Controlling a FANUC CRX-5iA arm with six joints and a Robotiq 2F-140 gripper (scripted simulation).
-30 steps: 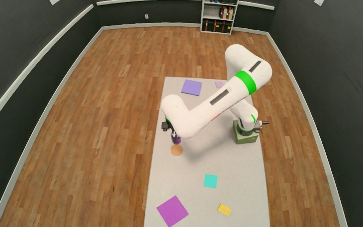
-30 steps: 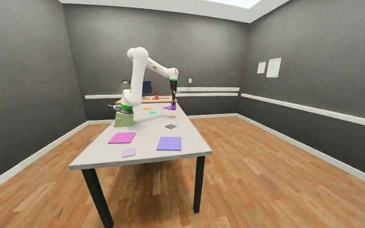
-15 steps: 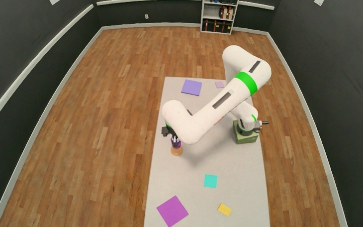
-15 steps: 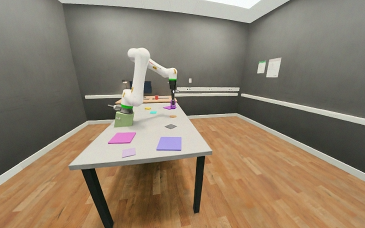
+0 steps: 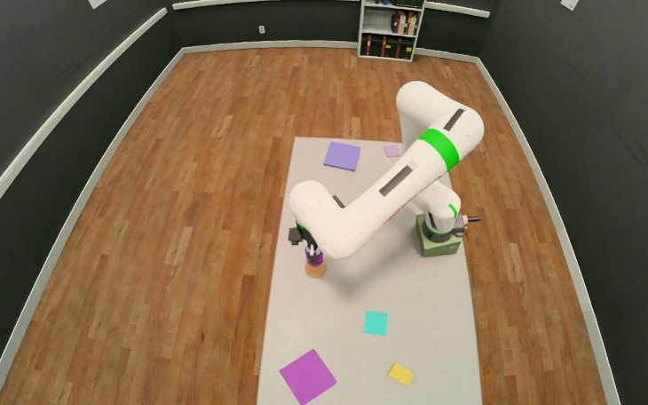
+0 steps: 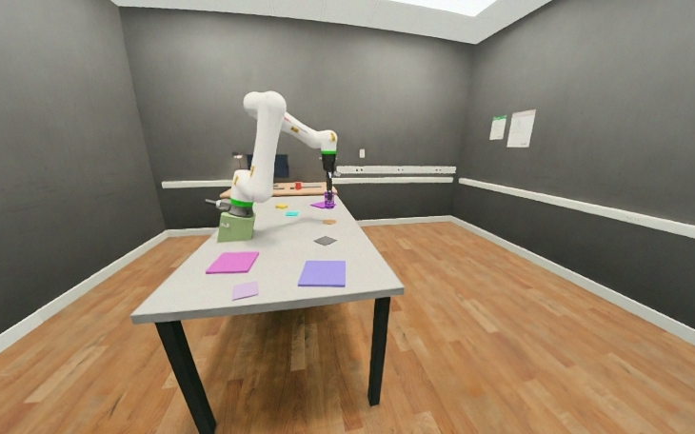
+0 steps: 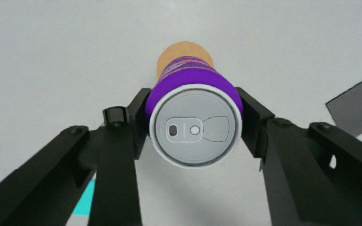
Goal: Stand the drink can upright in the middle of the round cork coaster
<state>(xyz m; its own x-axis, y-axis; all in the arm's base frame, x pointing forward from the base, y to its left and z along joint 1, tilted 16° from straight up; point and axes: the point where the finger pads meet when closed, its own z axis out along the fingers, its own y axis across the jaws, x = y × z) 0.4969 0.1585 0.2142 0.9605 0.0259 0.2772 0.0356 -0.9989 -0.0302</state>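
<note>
Right now my hand is 20 cm above the round cork coaster. Also, from my hand: dark square coaster: 32 cm to the right, 20 cm below, 6 cm behind; drink can: 3 cm below; teal square: 27 cm behind, 23 cm to the left, 19 cm below.
</note>
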